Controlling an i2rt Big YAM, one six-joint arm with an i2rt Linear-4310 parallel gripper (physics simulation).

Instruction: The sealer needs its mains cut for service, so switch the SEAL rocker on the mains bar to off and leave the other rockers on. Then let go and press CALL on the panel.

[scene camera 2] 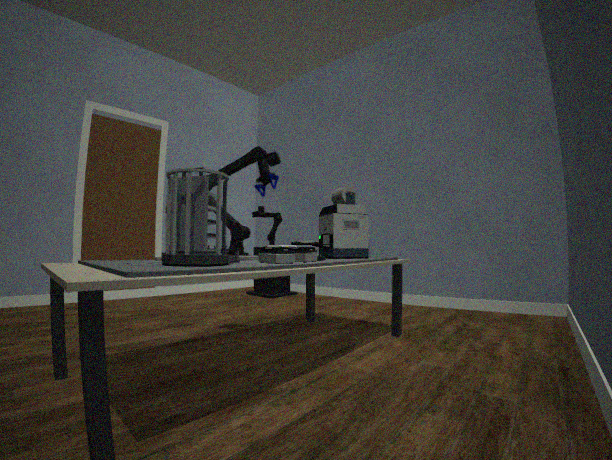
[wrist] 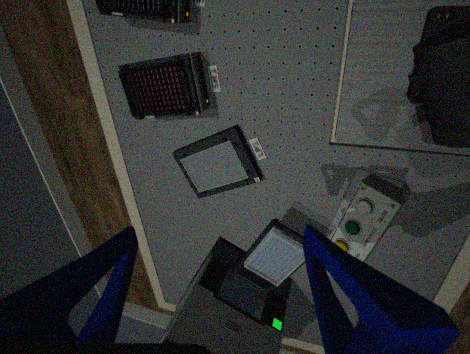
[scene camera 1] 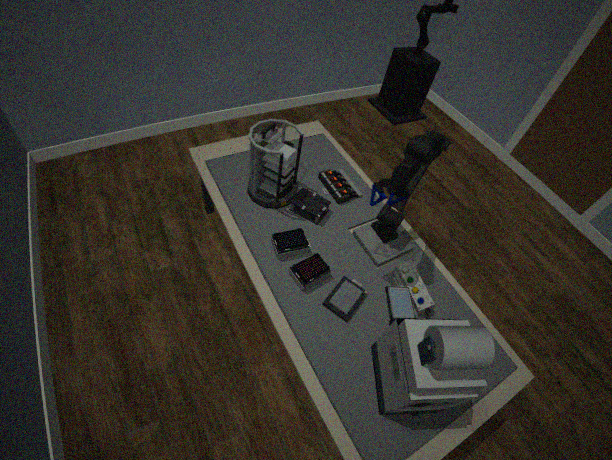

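Note:
The mains bar [scene camera 1: 339, 186] lies near the table's far long edge in scene camera 1, with several rockers glowing orange. Their labels and exact positions are too small to read. The panel [scene camera 1: 424, 292] [wrist: 375, 222] is a pale box with a white, a green [scene camera 1: 410, 279] [wrist: 352, 227], a yellow [scene camera 1: 415, 290] [wrist: 341, 245] and a blue button [scene camera 1: 420, 301]; which is CALL cannot be read. My gripper [scene camera 1: 387, 197] [scene camera 2: 268, 190] [wrist: 220, 234] is open and empty, high above the table. In the wrist view the right finger overlaps the panel's lower end.
A white machine [scene camera 1: 392, 372] [scene camera 2: 343, 232] with a roll on top stands beside the panel, a pale plate [scene camera 1: 400, 303] [wrist: 275, 257] at its front. A black frame [wrist: 247, 155], two dark blocks and a round tower [scene camera 1: 257, 175] [scene camera 2: 195, 259] stand elsewhere. Another arm stands behind.

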